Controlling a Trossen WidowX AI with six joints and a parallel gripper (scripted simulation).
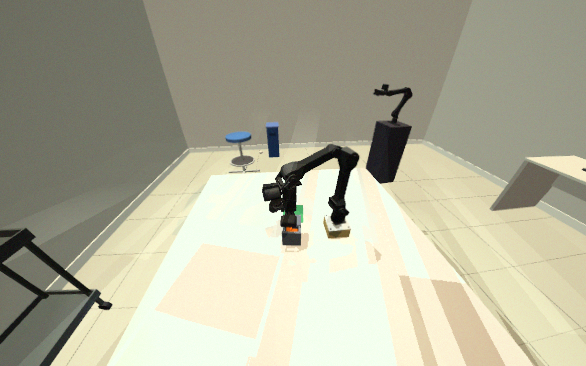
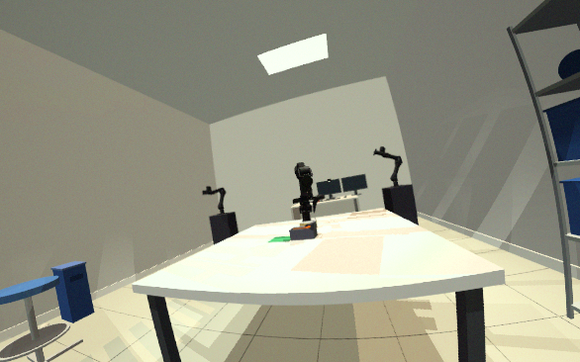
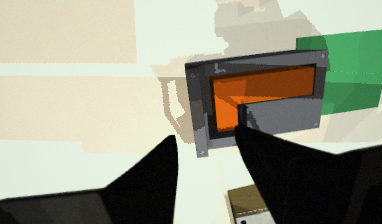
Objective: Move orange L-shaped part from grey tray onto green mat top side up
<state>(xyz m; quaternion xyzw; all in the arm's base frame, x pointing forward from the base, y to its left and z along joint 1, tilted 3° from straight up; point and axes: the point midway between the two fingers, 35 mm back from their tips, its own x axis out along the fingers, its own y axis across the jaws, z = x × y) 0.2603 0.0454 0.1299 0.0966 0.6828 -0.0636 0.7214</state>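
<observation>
My gripper tip is 10 cm above the orange L-shaped part, 6 cm to the left of it and 2 cm past it. Round my gripper tip: green mat (22 cm to the right, 16 cm below, 6 cm behind).
</observation>
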